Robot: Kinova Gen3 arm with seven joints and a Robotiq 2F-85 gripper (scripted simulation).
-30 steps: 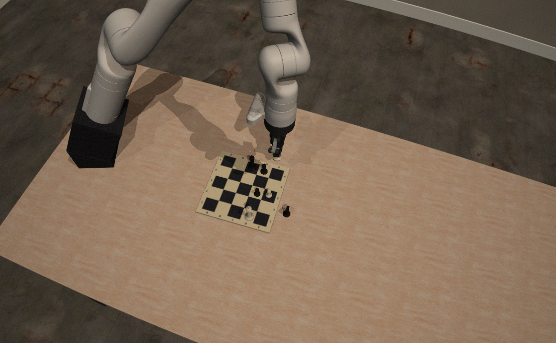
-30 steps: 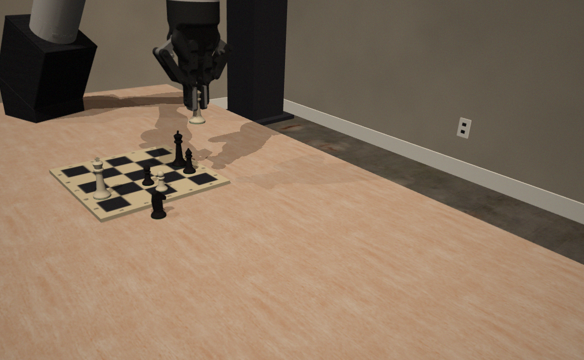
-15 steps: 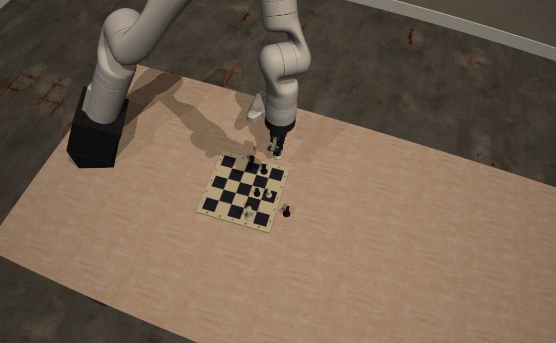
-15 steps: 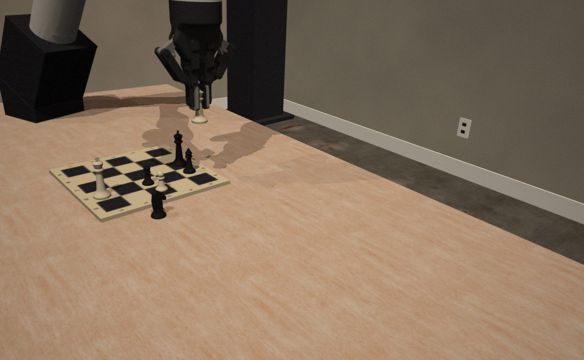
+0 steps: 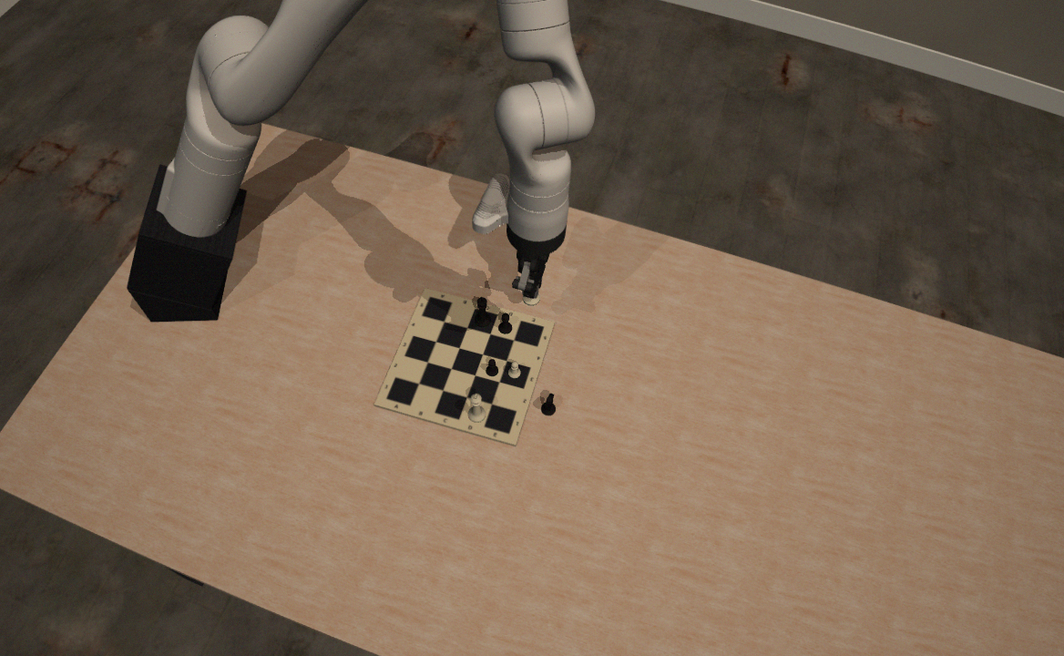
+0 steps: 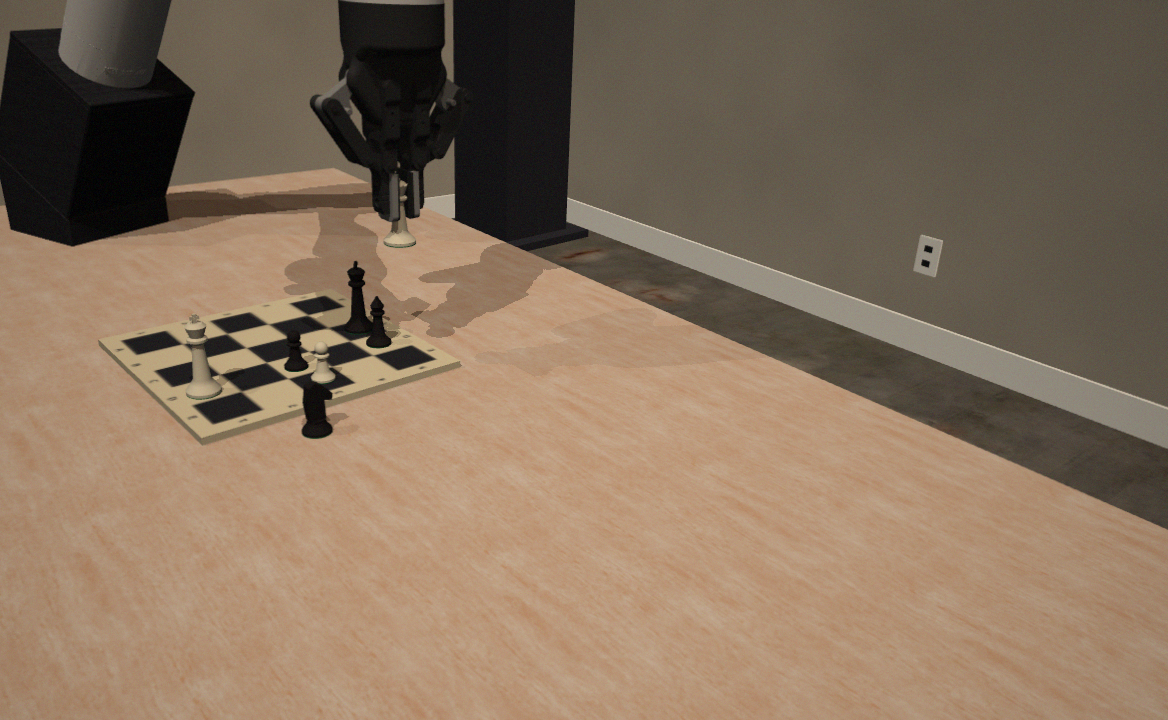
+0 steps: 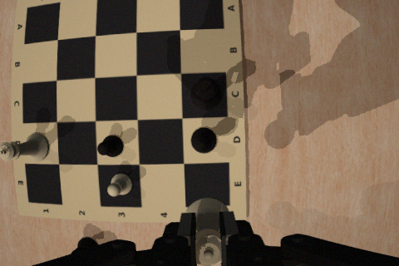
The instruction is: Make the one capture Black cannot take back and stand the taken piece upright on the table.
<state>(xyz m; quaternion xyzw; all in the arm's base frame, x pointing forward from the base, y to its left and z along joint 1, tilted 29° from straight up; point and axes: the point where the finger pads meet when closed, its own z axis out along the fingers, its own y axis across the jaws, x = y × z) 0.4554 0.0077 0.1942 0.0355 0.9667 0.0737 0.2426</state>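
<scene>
The black king lies 8 cm behind my hand and 11 cm below it. The rest, counted from my hand: white queen (1 cm below); black pawn (4 cm behind, 8 cm to the right, 13 cm below); white pawn (7 cm to the right, 13 cm below).
</scene>
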